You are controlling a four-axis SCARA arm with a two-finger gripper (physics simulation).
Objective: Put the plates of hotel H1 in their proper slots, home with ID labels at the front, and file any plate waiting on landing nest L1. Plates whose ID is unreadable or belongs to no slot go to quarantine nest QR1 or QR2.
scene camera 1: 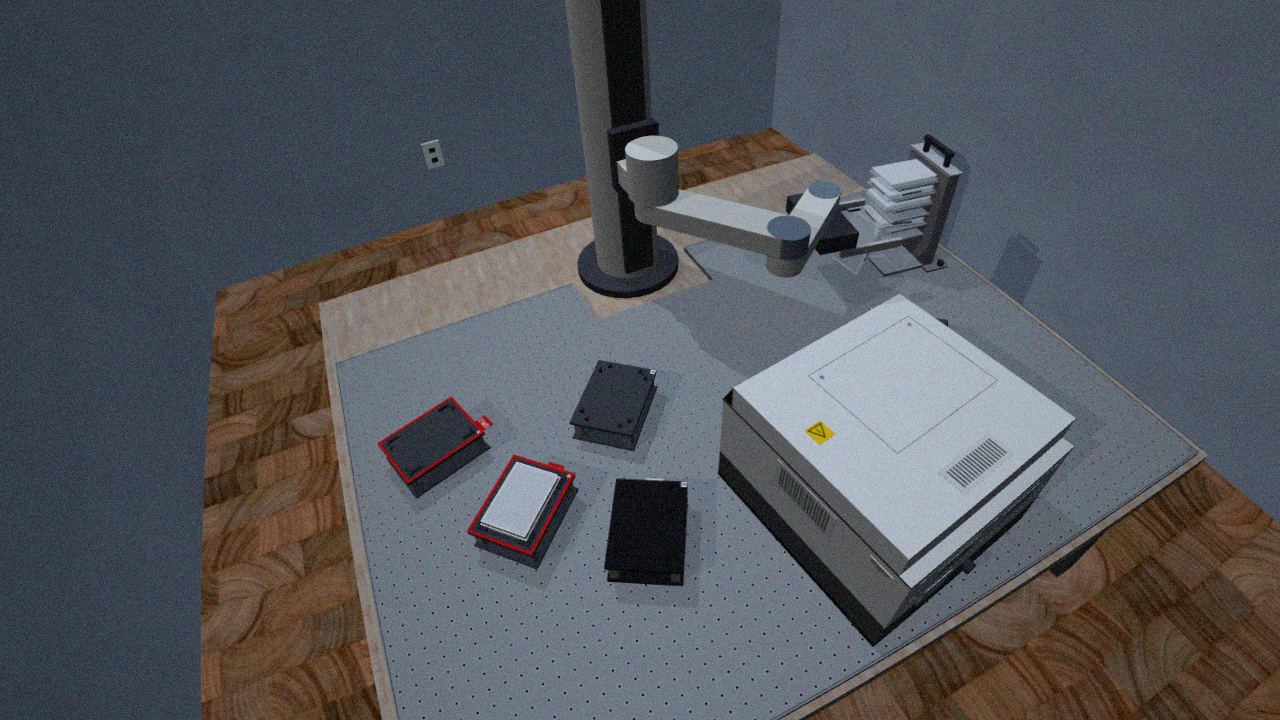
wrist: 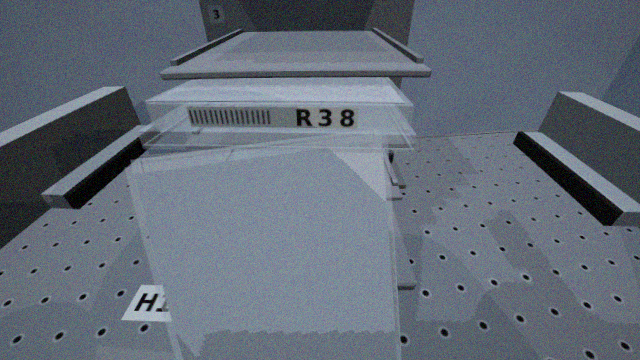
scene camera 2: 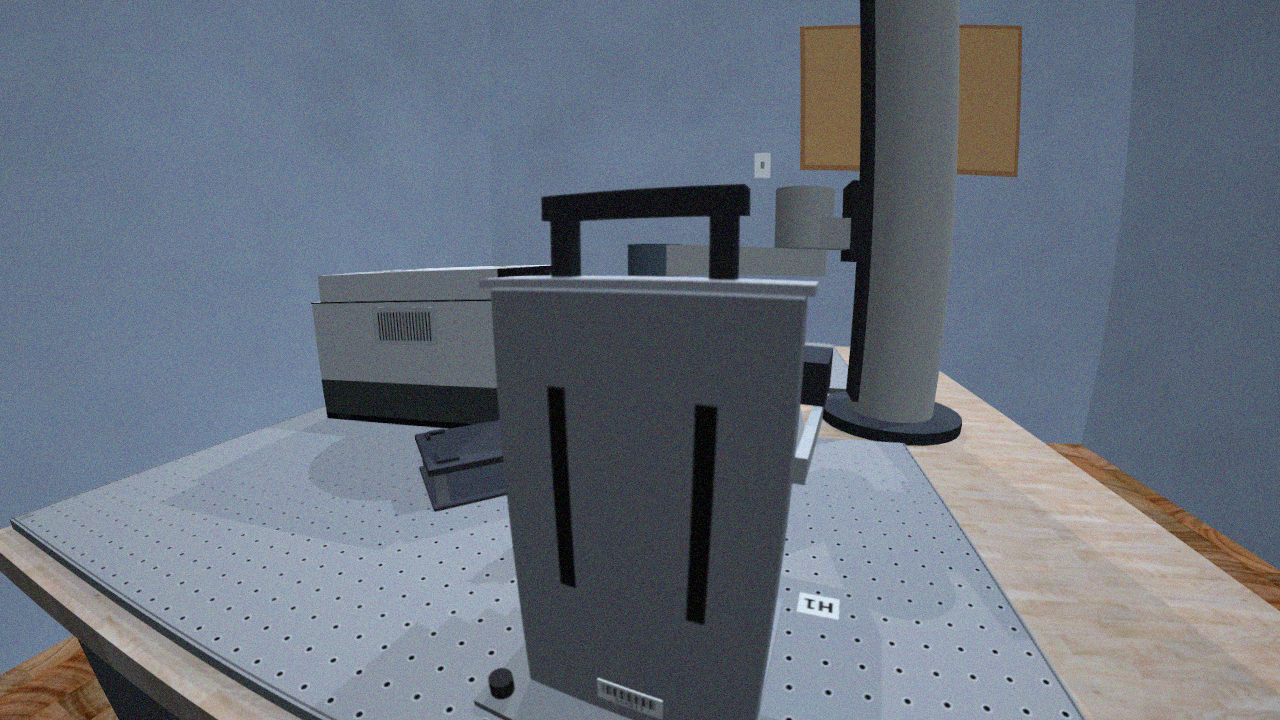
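Where they show: gripper, between the fingertips: (scene camera 1: pixel 881 221) (wrist: pixel 333 112); arm's base, origin of its link: (scene camera 1: pixel 628 265) (scene camera 2: pixel 888 419).
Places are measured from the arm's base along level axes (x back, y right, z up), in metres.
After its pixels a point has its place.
Hotel H1 (scene camera 1: pixel 941 210) @[x -0.359, y -0.629, z 0.174 m] (scene camera 2: pixel 648 358) @[x -0.282, y -0.662, z 0.235 m] stands at the far right of the table, its back towards scene camera 2. Several pale plates (scene camera 1: pixel 902 171) @[x -0.278, y -0.563, z 0.249 m] are stacked in its slots. In the wrist view, a clear plate (wrist: pixel 280 90) @[x -0.269, y -0.521, z 0.144 m] has a barcode and the ID label R38 at its front, below a bare shelf (wrist: pixel 295 72) @[x -0.274, y -0.524, z 0.149 m]; a number 3 is above left. My gripper (wrist: pixel 333 112) @[x -0.288, y -0.524, z 0.134 m] (scene camera 1: pixel 886 225) @[x -0.288, y -0.524, z 0.134 m] is open and level, a finger to each side of the plate, touching neither side. A white plate (scene camera 1: pixel 521 499) @[x -0.579, y 0.444, z 0.077 m] lies on a red-rimmed nest (scene camera 1: pixel 478 535) @[x -0.603, y 0.528, z 0.063 m]. Which nest is L1 is unreadable.
Another red-rimmed nest (scene camera 1: pixel 434 438) @[x -0.373, y 0.552, z 0.063 m], a dark nest (scene camera 1: pixel 615 394) @[x -0.427, y 0.211, z 0.062 m] and a black-topped block (scene camera 1: pixel 648 528) @[x -0.711, y 0.276, z 0.063 m] stand on the perforated mat (scene camera 1: pixel 501 644) @[x -0.768, y 0.551, z 0.013 m]. A large white instrument (scene camera 1: pixel 895 385) @[x -0.772, y -0.108, z 0.264 m] (scene camera 2: pixel 407 344) @[x -0.775, y -0.277, z 0.150 m] stands near the hotel. The arm column (scene camera 1: pixel 601 143) @[x -0.051, y 0.055, z 0.367 m] (scene camera 2: pixel 908 223) @[x -0.018, y -0.073, z 0.341 m] rises behind the mat.
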